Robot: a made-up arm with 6 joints.
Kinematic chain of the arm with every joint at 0, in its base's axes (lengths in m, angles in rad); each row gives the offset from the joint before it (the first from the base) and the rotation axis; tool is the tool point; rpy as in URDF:
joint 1: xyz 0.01 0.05 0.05 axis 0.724 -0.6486 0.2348
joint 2: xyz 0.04 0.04 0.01 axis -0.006 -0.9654 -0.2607
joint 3: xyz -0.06 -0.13 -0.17 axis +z
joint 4: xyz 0 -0.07 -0.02 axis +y
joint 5: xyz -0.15 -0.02 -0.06 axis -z
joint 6: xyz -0.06 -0.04 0 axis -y
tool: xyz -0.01 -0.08 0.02 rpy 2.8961 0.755 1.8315
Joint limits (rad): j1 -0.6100..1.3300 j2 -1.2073..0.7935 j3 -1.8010..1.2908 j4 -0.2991..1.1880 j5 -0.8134..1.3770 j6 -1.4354..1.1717
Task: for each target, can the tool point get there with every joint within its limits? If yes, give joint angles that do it. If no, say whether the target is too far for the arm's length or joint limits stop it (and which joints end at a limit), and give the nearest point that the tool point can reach.
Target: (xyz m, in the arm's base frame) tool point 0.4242 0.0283 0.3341
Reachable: no: joint limits stop it (at a limit: joint 1, joint 2, joint 3, joint 4, joint 5, joint 6) | nearest point 0.3786 -0.0271 0.0598 | short by 0.283 m
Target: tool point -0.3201 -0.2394 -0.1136
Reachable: yes | joints -0.3719 0.1477 0.0502 -0.1281 0.4845 0.6270
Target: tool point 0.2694 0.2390 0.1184
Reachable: no: joint limits stop it (at a limit: joint 2, joint 3, joint 5) | nearest point 0.2563 0.3087 0.1120 | short by 0.071 m
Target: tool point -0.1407 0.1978 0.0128
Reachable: yes | joints -0.2788 0.1587 -1.4576 0.8193 0.7908 0.9617
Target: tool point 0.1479 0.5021 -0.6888
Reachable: no: too far | nearest point 0.1192 0.2771 -0.3569 | short by 0.402 m
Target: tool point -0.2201 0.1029 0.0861
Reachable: yes | joints 0.8792 -1.0395 -1.5254 0.4061 1.0688 0.5437
